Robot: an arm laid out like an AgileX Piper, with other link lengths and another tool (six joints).
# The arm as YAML. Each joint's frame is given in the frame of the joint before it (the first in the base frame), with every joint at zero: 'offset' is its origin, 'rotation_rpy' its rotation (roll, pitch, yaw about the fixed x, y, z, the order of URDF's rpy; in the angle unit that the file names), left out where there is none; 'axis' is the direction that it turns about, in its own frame. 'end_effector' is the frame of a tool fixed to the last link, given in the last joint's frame.
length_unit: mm
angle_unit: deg
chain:
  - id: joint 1
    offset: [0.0, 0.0, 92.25]
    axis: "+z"
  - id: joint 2
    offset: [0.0, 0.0, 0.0]
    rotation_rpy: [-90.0, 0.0, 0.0]
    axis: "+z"
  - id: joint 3
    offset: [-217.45, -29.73, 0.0]
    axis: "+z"
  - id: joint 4
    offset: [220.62, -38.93, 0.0]
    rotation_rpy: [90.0, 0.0, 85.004]
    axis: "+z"
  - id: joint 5
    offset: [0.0, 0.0, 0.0]
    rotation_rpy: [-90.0, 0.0, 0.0]
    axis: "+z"
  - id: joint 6
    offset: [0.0, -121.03, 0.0]
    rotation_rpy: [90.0, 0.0, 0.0]
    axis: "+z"
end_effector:
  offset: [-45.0, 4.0, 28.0]
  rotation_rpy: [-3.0, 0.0, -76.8]
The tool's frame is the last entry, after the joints.
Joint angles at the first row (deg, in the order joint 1, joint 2, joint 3, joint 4, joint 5, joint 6):
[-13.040, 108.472, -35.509, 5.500, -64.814, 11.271]
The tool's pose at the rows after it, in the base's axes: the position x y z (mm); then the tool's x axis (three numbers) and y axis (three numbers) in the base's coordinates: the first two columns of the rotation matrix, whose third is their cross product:
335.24 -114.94 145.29 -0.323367 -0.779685 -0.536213 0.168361 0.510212 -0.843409
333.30 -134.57 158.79 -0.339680 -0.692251 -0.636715 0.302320 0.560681 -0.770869
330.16 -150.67 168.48 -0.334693 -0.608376 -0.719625 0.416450 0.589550 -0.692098
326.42 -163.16 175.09 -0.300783 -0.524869 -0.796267 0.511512 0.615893 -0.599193
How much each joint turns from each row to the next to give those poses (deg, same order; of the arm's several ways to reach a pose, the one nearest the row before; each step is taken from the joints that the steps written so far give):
[0.001, -1.485, -2.683, 5.416, 0.001, 3.161]
[-0.001, -0.261, -3.321, 6.675, -0.002, 3.349]
[0.000, 0.001, -3.048, 5.950, 0.000, 2.737]
[-0.001, -0.001, -2.529, 4.661, 0.001, 3.579]

